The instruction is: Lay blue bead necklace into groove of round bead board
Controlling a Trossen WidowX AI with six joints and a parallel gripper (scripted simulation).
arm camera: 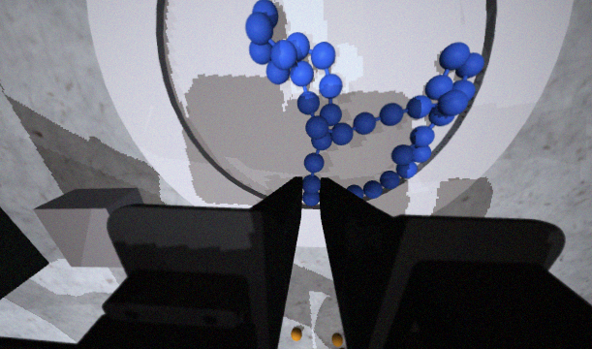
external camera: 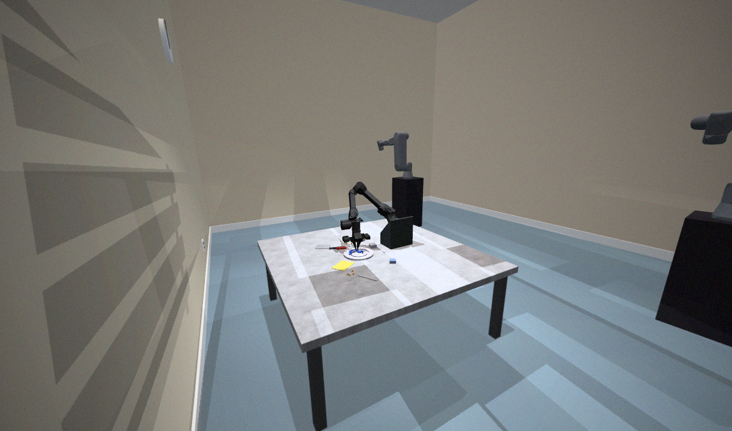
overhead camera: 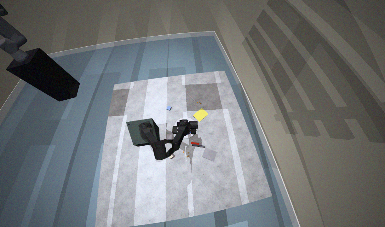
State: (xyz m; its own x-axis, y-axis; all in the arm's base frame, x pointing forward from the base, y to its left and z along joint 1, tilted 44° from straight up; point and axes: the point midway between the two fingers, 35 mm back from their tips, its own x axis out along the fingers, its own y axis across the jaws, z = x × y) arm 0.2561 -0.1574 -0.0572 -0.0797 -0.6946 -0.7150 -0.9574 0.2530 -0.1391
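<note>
Now: the round white bead board 2 cm ahead of my gripper tip, 5 cm to the left of it and 1 cm below it. Round my gripper tip: cream cube (15 cm behind, 16 cm to the right); yellow sheet (19 cm ahead, 14 cm to the left, 1 cm below); grey tool (7 cm ahead, 12 cm to the right, 1 cm below).
</note>
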